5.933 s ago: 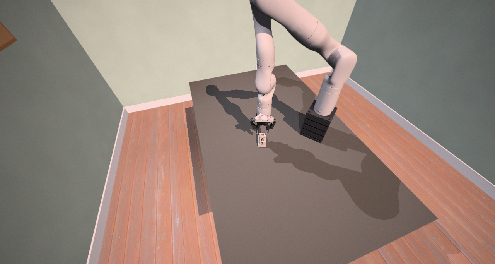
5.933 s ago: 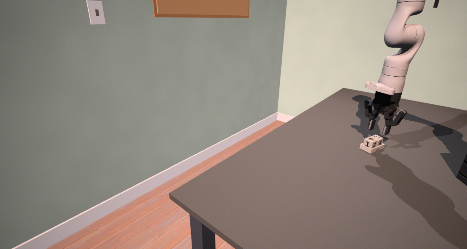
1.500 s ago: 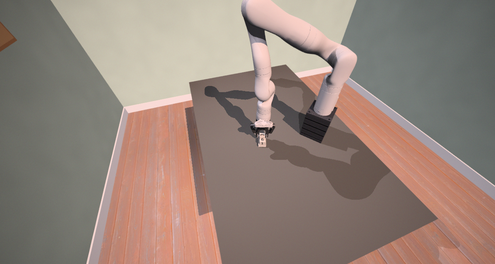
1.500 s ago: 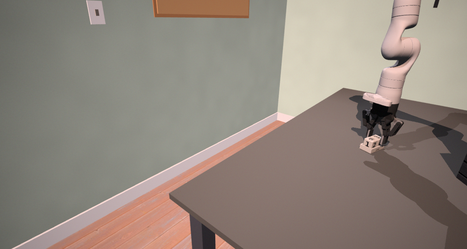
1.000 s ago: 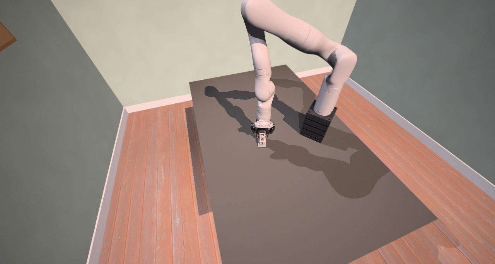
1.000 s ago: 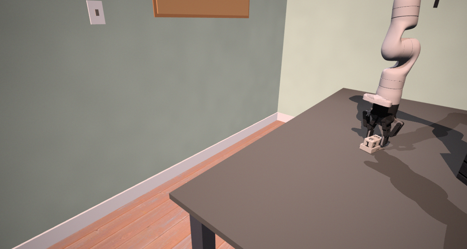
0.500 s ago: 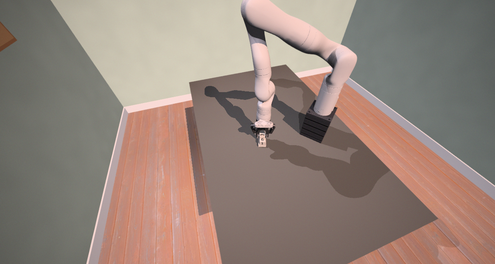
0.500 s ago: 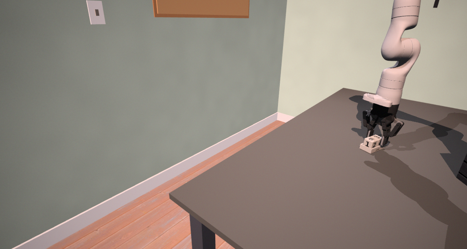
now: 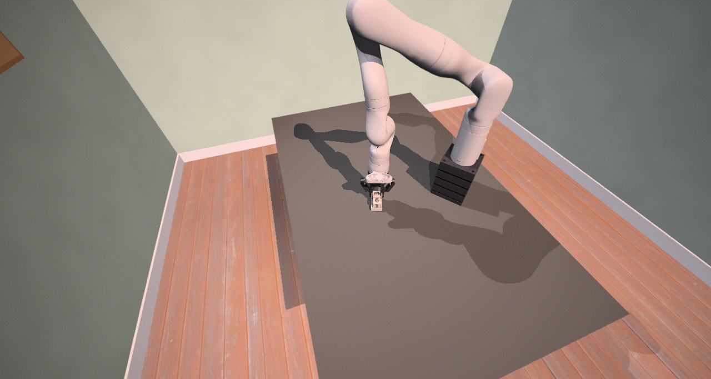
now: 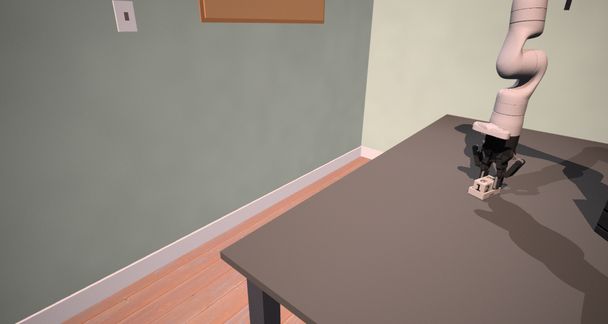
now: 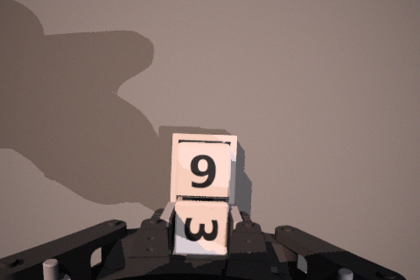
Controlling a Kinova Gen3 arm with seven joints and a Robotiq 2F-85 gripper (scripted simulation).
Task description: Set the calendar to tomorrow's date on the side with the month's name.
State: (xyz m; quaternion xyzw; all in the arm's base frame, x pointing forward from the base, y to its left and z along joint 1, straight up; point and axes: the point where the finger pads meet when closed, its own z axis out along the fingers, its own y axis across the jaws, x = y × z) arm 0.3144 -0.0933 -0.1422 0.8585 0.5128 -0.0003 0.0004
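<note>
My hand is 10 mm above the cube. The rest, counted from my hand: pale tray (30 mm below, 20 mm to the left, 10 mm ahead).
</note>
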